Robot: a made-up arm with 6 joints. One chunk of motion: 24 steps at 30 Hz.
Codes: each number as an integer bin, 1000 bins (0 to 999) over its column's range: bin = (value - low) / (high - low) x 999, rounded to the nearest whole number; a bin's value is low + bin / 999 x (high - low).
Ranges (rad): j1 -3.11..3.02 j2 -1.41..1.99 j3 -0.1..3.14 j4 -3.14..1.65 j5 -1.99..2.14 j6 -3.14..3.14
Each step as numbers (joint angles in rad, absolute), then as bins.
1 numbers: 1.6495 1.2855 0.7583 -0.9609 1.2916 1.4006
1 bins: 776 792 265 454 794 722
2 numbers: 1.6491 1.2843 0.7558 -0.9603 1.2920 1.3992
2 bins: 776 792 264 455 794 722
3 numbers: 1.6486 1.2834 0.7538 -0.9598 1.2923 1.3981
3 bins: 776 791 263 455 794 722
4 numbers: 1.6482 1.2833 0.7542 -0.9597 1.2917 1.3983
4 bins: 775 791 263 455 794 722
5 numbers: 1.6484 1.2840 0.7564 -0.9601 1.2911 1.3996
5 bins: 775 792 264 455 794 722
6 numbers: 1.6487 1.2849 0.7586 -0.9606 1.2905 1.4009
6 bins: 776 792 265 455 794 722
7 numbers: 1.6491 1.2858 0.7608 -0.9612 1.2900 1.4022
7 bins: 776 792 265 454 793 723
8 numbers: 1.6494 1.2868 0.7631 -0.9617 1.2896 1.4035
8 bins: 776 792 266 454 793 723
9 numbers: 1.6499 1.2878 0.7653 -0.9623 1.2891 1.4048
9 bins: 776 793 267 454 793 723
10 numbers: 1.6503 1.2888 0.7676 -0.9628 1.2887 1.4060
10 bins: 776 793 268 454 793 723
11 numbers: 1.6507 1.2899 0.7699 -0.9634 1.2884 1.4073
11 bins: 776 793 268 454 793 723
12 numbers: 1.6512 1.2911 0.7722 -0.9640 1.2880 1.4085
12 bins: 776 794 269 454 793 724
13 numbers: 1.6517 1.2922 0.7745 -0.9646 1.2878 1.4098
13 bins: 776 794 270 454 793 724
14 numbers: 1.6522 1.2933 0.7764 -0.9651 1.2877 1.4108
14 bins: 776 794 270 454 793 724
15 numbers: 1.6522 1.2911 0.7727 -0.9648 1.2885 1.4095
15 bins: 776 794 269 454 793 724
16 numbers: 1.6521 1.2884 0.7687 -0.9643 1.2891 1.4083
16 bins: 776 793 268 454 793 724
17 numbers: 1.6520 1.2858 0.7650 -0.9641 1.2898 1.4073
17 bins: 776 792 267 454 793 723
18 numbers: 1.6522 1.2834 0.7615 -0.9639 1.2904 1.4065
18 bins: 776 791 266 454 793 723
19 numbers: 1.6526 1.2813 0.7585 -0.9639 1.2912 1.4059
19 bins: 776 791 265 454 794 723
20 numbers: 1.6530 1.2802 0.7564 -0.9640 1.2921 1.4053
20 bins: 776 790 264 454 794 723
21 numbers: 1.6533 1.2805 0.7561 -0.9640 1.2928 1.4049
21 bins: 776 791 264 454 794 723
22 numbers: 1.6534 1.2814 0.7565 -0.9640 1.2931 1.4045
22 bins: 776 791 264 454 794 723
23 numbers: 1.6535 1.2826 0.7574 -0.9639 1.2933 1.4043
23 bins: 776 791 264 454 794 723
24 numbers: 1.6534 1.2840 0.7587 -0.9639 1.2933 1.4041
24 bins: 776 792 265 454 794 723
